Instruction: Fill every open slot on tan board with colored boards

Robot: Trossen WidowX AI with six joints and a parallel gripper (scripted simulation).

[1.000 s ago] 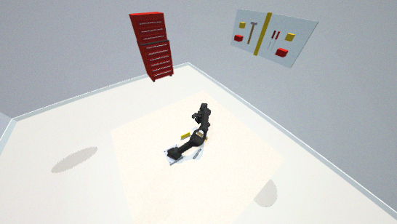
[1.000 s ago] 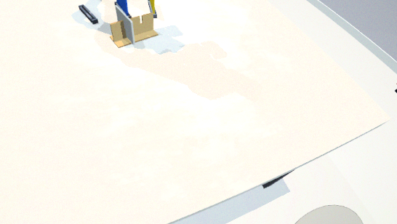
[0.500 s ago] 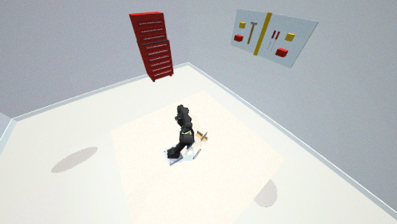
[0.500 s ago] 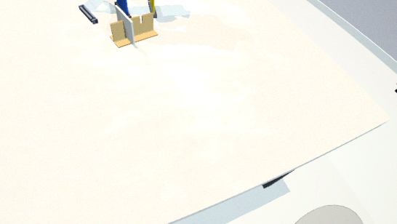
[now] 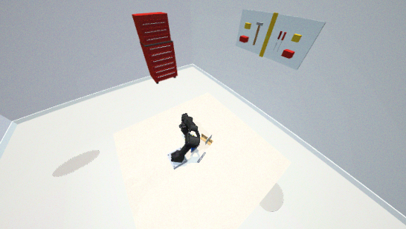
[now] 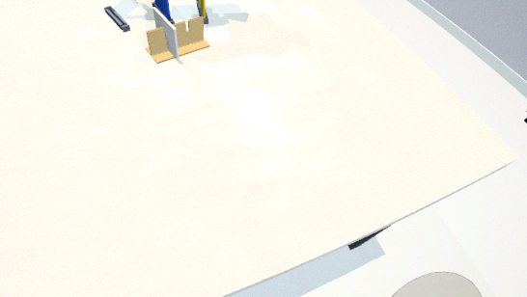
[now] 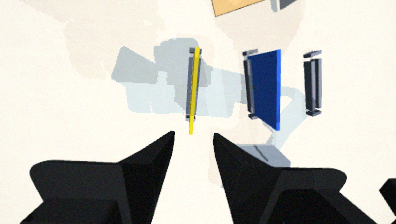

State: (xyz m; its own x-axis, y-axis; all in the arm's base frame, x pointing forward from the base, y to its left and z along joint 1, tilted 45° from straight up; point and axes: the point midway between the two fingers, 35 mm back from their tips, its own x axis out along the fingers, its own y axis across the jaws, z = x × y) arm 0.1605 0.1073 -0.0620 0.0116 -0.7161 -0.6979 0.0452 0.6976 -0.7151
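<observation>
The yellow board is 30 mm ahead of my gripper tip and 70 mm below it. Round my gripper tip: blue board (40 mm ahead, 100 mm to the right, 70 mm below); then white board (190 mm ahead, 100 mm to the right, 60 mm below); then tan board (180 mm ahead, 80 mm to the right, 80 mm below).
</observation>
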